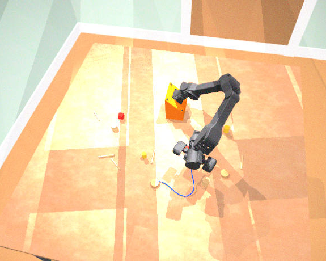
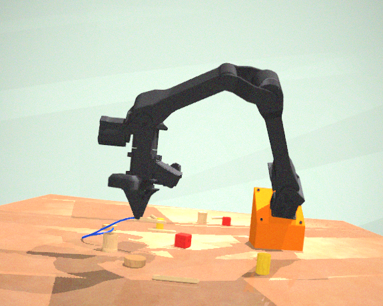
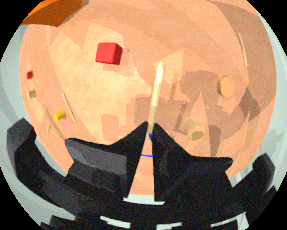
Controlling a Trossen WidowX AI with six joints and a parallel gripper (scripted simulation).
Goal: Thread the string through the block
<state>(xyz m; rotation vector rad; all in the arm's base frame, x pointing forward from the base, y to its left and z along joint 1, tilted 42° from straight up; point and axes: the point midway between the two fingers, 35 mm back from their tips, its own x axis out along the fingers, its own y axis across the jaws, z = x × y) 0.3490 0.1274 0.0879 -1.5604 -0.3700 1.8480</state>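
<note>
Right now my gripper tip is 15 cm to the left of the round wooden button, 10 cm short of it and 6 cm above it. Also, from my gripper tip: red cube 10 cm behind, 5 cm to the right, 5 cm below; then loose stick 21 cm to the left, 12 cm behind, 6 cm below; then thin wooden stick 1 cm behind.
</note>
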